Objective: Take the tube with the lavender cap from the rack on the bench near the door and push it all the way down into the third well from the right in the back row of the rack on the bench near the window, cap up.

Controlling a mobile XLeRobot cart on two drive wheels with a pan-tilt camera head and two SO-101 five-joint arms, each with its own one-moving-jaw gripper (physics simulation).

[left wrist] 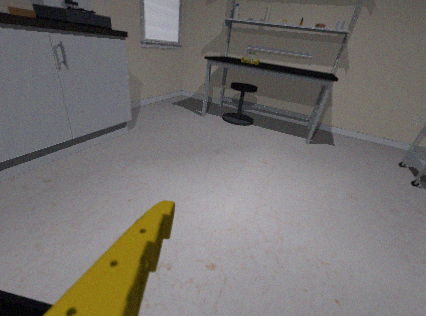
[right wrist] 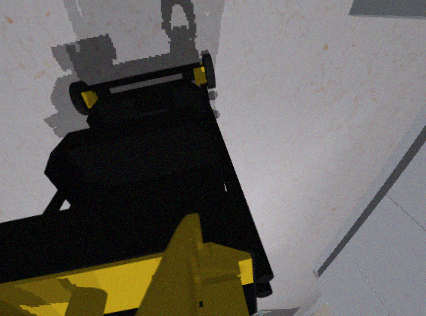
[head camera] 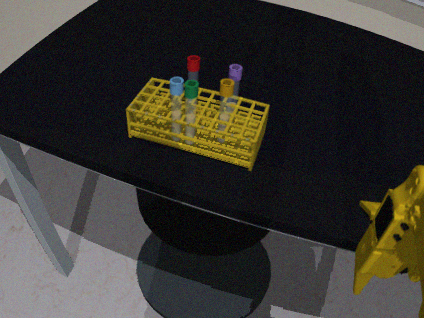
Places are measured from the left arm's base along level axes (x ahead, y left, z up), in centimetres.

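Pixels of known places: left hand, tool point: (left wrist: 173, 215); right hand, tool point: (right wrist: 200, 225) (head camera: 358, 290); right arm's base, link origin: (right wrist: 218, 273).
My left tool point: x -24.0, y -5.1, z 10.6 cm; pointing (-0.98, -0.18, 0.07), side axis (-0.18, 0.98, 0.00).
Observation:
Ahead of a thing's pixels: the offset from my left tool point to its top centre. "*": to the spot under its first point. Level surfaces: height alone.
A yellow rack (head camera: 258, 135) (left wrist: 250, 61) stands on a black-topped bench {dz -12.0 cm} (head camera: 320, 125) (left wrist: 295, 72). The tube with the lavender cap {* dx +75.6, dy -12.7, dz -0.6 cm} (head camera: 235, 73) stands upright at the back of the rack, toward its right end. Tubes with red {dx +78.2, dy -6.5, dz +0.0 cm} (head camera: 193, 63), blue {* dx +71.0, dy -5.0, dz -0.4 cm} (head camera: 176, 86), green {* dx +70.5, dy -7.1, dz -0.4 cm} (head camera: 191, 89) and orange {* dx +71.4, dy -11.7, dz -0.4 cm} (head camera: 227, 88) caps also stand there. My right gripper (head camera: 361, 247) (right wrist: 210, 234) is part open and empty, at the bench's front edge in the head view, well right of the rack. My left gripper (left wrist: 173, 210) is fully open, one notched jaw showing over floor, far from the bench.
A round stool (head camera: 200, 220) (left wrist: 244, 87) stands under the bench's front edge. In the left wrist view, a white cabinet (left wrist: 90, 85) is at left, a shelf {dz +31.8 cm} (left wrist: 285, 26) hangs above the bench and a cart (left wrist: 415, 156) is at right. The robot's black base (right wrist: 135, 155) fills much of the right wrist view.

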